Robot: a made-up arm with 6 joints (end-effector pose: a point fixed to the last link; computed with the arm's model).
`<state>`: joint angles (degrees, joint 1 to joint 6).
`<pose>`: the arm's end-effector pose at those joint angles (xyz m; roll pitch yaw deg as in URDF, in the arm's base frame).
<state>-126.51 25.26 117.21 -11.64 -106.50 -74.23</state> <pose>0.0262 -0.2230 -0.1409 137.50 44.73 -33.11</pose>
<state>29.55 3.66 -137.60 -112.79 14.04 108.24</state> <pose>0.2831 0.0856 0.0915 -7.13 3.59 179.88</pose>
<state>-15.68 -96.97 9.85 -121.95 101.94 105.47</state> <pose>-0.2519 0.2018 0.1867 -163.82 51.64 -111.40</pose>
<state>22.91 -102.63 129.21 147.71 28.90 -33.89</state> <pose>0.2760 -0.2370 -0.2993 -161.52 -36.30 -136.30</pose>
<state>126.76 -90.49 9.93 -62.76 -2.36 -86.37</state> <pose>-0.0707 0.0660 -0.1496 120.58 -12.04 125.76</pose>
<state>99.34 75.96 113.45 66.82 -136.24 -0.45</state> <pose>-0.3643 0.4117 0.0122 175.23 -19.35 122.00</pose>
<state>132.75 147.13 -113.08 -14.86 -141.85 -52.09</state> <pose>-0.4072 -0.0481 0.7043 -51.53 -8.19 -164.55</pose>
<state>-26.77 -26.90 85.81 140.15 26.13 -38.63</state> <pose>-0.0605 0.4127 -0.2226 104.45 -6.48 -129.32</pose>
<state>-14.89 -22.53 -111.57 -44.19 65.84 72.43</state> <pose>0.3572 -0.3268 0.4160 31.97 -33.23 137.61</pose>
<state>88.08 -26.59 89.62 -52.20 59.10 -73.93</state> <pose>-0.5895 0.3855 -0.1465 -172.27 -44.28 70.20</pose>
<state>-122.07 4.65 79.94 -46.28 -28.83 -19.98</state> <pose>-0.0937 -0.4150 0.3086 -71.05 24.02 135.92</pose>
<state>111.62 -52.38 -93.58 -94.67 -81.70 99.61</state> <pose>-0.2986 0.2506 0.1068 -42.33 6.53 122.61</pose>
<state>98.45 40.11 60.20 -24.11 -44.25 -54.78</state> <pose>-0.1361 0.3645 0.2626 -60.44 78.19 40.52</pose>
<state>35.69 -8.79 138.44 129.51 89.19 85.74</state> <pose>0.1586 0.7427 0.0268 -175.08 45.68 174.08</pose>
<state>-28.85 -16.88 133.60 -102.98 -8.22 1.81</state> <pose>0.4118 -0.2344 0.0577 -87.58 -12.18 -172.12</pose>
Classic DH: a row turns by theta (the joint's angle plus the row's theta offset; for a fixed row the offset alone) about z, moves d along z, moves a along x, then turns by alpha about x. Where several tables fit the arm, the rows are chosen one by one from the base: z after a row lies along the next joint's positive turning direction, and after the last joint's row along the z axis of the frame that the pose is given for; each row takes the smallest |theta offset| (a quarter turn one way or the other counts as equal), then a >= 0, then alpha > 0; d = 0 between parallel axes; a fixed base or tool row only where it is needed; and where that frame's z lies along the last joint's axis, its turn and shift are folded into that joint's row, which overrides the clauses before.
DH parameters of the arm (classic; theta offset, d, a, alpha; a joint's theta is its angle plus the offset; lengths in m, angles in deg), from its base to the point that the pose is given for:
joint 1: 90 0.2047 0.1176 90
joint 2: 0 0.1952 0.0493 90
joint 3: 0 0.0698 -0.0834 -90
joint 4: -90 -0.2156 0.0644 90
joint 5: 0 -0.0646 -0.3327 -90
joint 6: -90 0.0487 0.0398 90
tool (fixed): 90 0.1309 0 0

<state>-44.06 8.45 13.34 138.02 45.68 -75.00</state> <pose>-0.3082 0.1888 0.0368 60.05 38.18 -87.64</pose>
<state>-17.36 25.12 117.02 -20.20 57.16 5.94</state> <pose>0.6085 0.4019 0.5666 -27.68 -26.93 -106.58</pose>
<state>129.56 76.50 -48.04 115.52 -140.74 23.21</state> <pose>-0.0527 -0.0770 0.4989 19.20 7.18 -32.21</pose>
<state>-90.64 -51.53 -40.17 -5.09 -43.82 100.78</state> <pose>0.1093 -0.2856 0.2608 15.97 49.17 -115.96</pose>
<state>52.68 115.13 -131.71 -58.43 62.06 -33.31</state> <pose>-0.0003 0.6207 -0.2175 143.87 19.46 -105.23</pose>
